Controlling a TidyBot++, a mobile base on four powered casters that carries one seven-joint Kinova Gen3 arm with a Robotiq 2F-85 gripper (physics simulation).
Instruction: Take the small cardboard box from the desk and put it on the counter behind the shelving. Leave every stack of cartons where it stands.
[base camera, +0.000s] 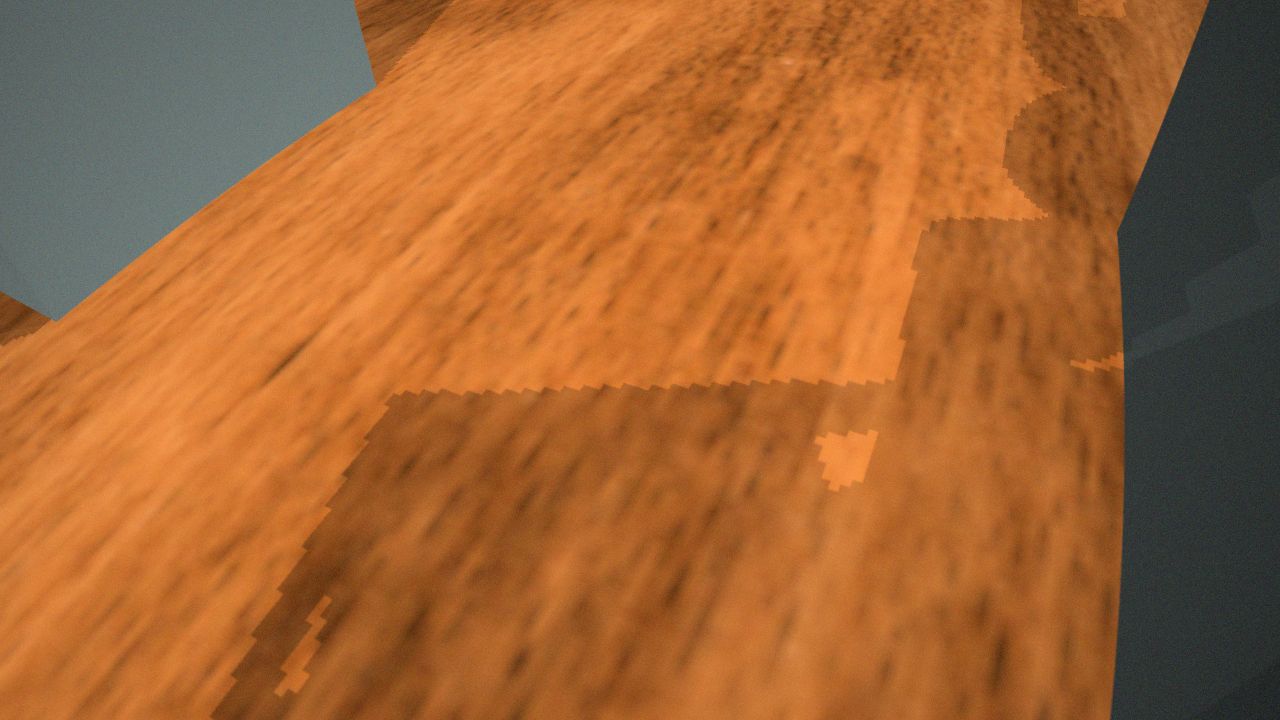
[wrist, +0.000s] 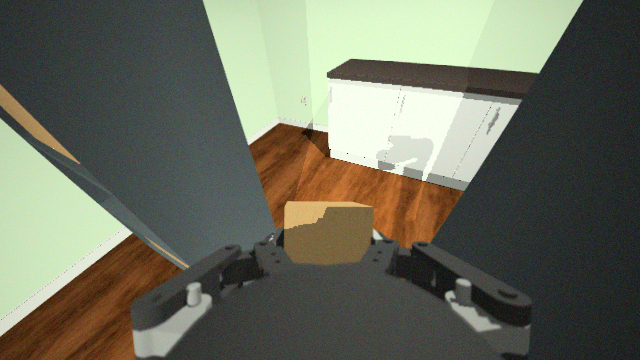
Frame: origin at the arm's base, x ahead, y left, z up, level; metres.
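Seen in the pictures: gripper, fingertip midpoint: (wrist: 324, 237).
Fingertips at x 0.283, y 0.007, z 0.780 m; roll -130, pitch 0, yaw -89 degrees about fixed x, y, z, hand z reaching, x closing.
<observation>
Offsets run from my fingertips to a thing's top centre. Level surfaces: height alone.
The small cardboard box {0.001 m left, 0.019 m back, 0.051 m up} (wrist: 328, 235) is held between the fingers of my gripper (wrist: 324, 237), which is shut on it, at the lower middle of the wrist view. The counter {0.267 m down} (wrist: 430, 77) has a dark top and white cabinet doors. It stands against the green wall beyond the gap between two grey shelving units, ahead and to the right, and its right end is hidden by the right unit. The desk and the stacks of cartons do not show in these views.
The left shelving unit's side panel (wrist: 185, 100) (base camera: 170, 116) and the right unit's panel (wrist: 560, 175) (base camera: 1203, 447) stand close on both sides. Edges of cartons {0.921 m left, 0.601 m ahead, 0.083 m up} (wrist: 40, 125) show at the far left of the wrist view. Wooden floor {1.177 m down} (base camera: 626, 268) (wrist: 360, 190) runs between the units toward the counter.
</observation>
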